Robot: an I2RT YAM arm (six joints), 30 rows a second.
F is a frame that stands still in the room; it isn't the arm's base.
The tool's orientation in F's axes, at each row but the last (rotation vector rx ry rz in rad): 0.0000 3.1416 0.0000; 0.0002 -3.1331 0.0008; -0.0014 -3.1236 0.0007; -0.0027 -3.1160 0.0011; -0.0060 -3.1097 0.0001; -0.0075 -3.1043 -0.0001; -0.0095 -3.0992 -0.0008; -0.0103 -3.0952 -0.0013; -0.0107 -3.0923 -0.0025; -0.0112 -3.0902 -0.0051; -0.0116 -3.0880 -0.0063; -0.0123 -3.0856 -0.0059; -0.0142 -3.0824 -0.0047
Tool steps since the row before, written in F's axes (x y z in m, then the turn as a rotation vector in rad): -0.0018 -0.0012 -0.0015 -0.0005 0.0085 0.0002; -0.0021 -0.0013 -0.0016 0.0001 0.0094 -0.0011; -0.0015 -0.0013 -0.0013 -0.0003 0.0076 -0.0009; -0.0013 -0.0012 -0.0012 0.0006 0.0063 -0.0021; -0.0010 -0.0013 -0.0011 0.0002 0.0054 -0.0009; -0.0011 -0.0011 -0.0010 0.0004 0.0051 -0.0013; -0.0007 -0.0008 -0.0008 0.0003 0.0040 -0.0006; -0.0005 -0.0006 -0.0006 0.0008 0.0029 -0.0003; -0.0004 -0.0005 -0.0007 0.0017 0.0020 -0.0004; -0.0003 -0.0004 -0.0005 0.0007 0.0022 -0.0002; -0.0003 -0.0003 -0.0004 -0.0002 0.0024 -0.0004; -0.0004 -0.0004 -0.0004 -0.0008 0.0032 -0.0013; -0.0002 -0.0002 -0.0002 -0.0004 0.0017 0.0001
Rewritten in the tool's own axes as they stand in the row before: 0.0018 -0.0012 0.0015 0.0005 0.0085 -0.0002; 0.0021 -0.0013 0.0016 -0.0001 0.0094 0.0011; 0.0015 -0.0013 0.0013 0.0003 0.0076 0.0009; 0.0013 -0.0012 0.0012 -0.0006 0.0063 0.0021; 0.0010 -0.0013 0.0011 -0.0002 0.0054 0.0009; 0.0011 -0.0011 0.0010 -0.0004 0.0051 0.0013; 0.0007 -0.0008 0.0008 -0.0003 0.0040 0.0006; 0.0005 -0.0006 0.0006 -0.0008 0.0029 0.0003; 0.0004 -0.0005 0.0007 -0.0017 0.0020 0.0003; 0.0003 -0.0004 0.0005 -0.0007 0.0022 0.0002; 0.0003 -0.0003 0.0004 0.0002 0.0024 0.0004; 0.0004 -0.0004 0.0004 0.0008 0.0032 0.0014; 0.0002 -0.0002 0.0002 0.0004 0.0017 -0.0001
